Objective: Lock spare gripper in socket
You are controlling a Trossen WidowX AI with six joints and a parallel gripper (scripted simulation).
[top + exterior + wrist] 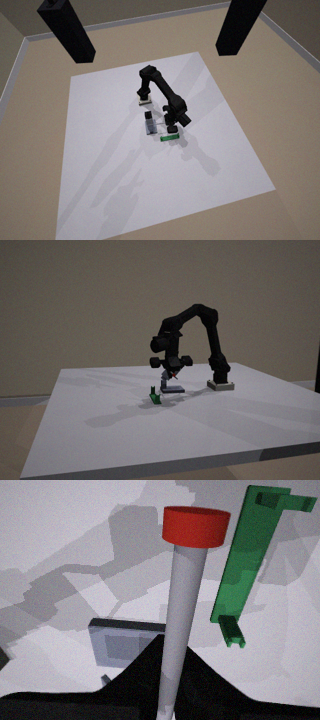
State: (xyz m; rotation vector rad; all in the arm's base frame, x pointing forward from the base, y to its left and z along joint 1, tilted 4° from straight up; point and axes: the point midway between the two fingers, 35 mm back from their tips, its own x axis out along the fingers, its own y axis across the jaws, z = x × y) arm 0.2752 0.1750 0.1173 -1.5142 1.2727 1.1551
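The grey mount lies 11 cm to the right of my gripper tip and 4 cm below it. From my gripper tip the other things lie so: spare gripper (12 cm to the right, 2 cm behind, 2 cm above); green cradle (7 cm below, 7 cm ahead, 2 cm to the left).
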